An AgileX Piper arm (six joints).
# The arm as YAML. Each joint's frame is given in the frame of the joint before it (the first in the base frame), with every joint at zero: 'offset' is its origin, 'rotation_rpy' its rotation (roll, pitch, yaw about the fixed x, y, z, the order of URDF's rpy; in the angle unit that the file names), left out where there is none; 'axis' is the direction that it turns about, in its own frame. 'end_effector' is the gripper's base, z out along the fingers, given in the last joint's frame.
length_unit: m
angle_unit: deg
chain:
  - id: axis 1
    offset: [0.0, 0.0, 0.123]
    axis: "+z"
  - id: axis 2
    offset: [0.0, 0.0, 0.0]
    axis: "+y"
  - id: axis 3
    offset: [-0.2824, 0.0, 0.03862]
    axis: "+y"
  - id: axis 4
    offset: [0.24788, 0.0, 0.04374]
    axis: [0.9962, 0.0, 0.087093]
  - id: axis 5
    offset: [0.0, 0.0, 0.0]
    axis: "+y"
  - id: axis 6
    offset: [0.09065, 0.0, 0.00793]
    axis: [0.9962, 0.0, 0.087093]
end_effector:
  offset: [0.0, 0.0, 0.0]
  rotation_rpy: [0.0, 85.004, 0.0]
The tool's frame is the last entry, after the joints.
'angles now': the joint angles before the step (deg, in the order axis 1, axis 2, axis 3, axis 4, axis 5, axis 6). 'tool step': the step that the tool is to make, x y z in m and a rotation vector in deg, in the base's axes. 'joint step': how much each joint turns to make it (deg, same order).
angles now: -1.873, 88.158, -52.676, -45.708, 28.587, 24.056
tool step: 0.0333, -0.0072, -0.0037, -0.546, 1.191, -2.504
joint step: -0.615, 7.134, -7.861, 0.436, 2.706, 0.001
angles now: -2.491, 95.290, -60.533, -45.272, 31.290, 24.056
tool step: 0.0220, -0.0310, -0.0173, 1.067, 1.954, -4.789
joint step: -4.823, 6.791, -5.421, 2.086, 0.141, -1.558
